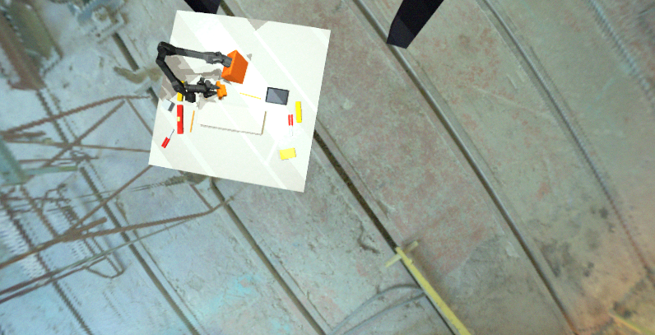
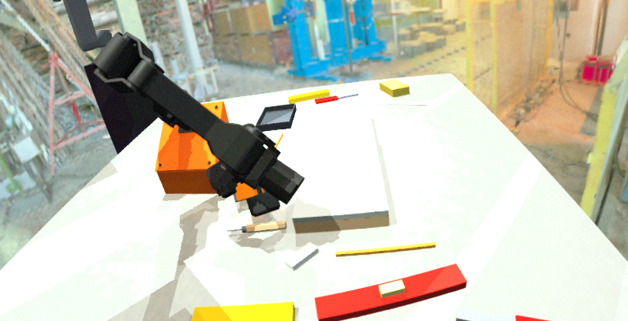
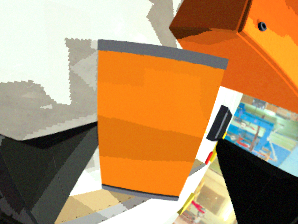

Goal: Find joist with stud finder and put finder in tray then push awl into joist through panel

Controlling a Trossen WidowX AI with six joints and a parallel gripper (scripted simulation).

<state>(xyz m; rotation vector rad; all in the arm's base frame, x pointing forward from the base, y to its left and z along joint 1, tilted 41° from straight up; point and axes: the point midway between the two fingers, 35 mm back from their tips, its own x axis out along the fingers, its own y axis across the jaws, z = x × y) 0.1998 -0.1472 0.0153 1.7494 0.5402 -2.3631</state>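
My gripper tip is now 3 cm above the stud finder and 2 cm to the right of it. From my gripper tip the other things lie so: white block (20 cm to the right, 14 cm ahead, 4 cm below); then awl (13 cm to the right, 4 cm below, 2 cm ahead); then red level (30 cm ahead, 28 cm to the right, 4 cm below).
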